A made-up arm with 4 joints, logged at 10 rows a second.
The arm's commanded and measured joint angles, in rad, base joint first. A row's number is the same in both.
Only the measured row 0 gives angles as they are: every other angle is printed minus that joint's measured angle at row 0.
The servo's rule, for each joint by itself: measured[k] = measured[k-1] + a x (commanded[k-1-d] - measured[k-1]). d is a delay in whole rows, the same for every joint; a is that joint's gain. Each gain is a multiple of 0.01, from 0.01 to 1. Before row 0 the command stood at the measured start. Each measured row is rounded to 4 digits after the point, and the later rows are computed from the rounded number. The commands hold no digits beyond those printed.
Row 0, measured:
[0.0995, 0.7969, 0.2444, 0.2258]
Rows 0 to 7, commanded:
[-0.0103, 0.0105, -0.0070, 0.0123]
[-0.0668, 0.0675, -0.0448, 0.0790]
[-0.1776, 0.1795, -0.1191, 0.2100]
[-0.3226, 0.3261, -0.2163, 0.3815]
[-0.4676, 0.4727, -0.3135, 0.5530]
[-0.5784, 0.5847, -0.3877, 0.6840]
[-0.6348, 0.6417, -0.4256, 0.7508]
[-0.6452, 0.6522, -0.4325, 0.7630]
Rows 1 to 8, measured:
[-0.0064, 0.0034, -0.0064, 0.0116]
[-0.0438, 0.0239, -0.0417, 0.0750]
[-0.1268, 0.0737, -0.1129, 0.2019]
[-0.2482, 0.1545, -0.2080, 0.3707]
[-0.3842, 0.2563, -0.3051, 0.5421]
[-0.5046, 0.3614, -0.3811, 0.6755]
[-0.5853, 0.4511, -0.4220, 0.7463]
[-0.6224, 0.5155, -0.4317, 0.7620]
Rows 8 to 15, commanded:
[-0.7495, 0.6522, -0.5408, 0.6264]
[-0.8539, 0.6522, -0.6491, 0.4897]
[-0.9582, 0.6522, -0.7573, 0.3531]
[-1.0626, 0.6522, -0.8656, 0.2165]
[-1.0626, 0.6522, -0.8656, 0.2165]
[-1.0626, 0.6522, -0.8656, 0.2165]
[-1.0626, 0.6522, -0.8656, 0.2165]
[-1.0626, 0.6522, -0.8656, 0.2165]
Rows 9 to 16, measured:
[-0.7012, 0.5592, -0.5321, 0.6345]
[-0.7959, 0.5890, -0.6397, 0.4984]
[-0.8965, 0.6092, -0.7479, 0.3618]
[-0.9995, 0.6230, -0.8562, 0.2252]
[-1.0386, 0.6323, -0.8648, 0.2170]
[-1.0535, 0.6387, -0.8655, 0.2165]
[-1.0591, 0.6430, -0.8656, 0.2165]
[-1.0613, 0.6459, -0.8656, 0.2165]

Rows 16 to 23, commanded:
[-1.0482, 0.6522, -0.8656, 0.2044]
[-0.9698, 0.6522, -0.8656, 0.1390]
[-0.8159, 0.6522, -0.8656, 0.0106]
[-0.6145, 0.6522, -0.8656, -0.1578]
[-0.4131, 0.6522, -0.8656, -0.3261]
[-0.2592, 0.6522, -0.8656, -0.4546]
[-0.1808, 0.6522, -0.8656, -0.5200]
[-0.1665, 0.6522, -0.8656, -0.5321]
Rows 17 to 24, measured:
[-1.0532, 0.6479, -0.8656, 0.2051]
[-1.0015, 0.6493, -0.8656, 0.1430]
[-0.8864, 0.6502, -0.8656, 0.0185]
[-0.7178, 0.6508, -0.8656, -0.1472]
[-0.5289, 0.6512, -0.8656, -0.3154]
[-0.3617, 0.6515, -0.8656, -0.4462]
[-0.2495, 0.6517, -0.8656, -0.5156]
[-0.1980, 0.6519, -0.8656, -0.5311]

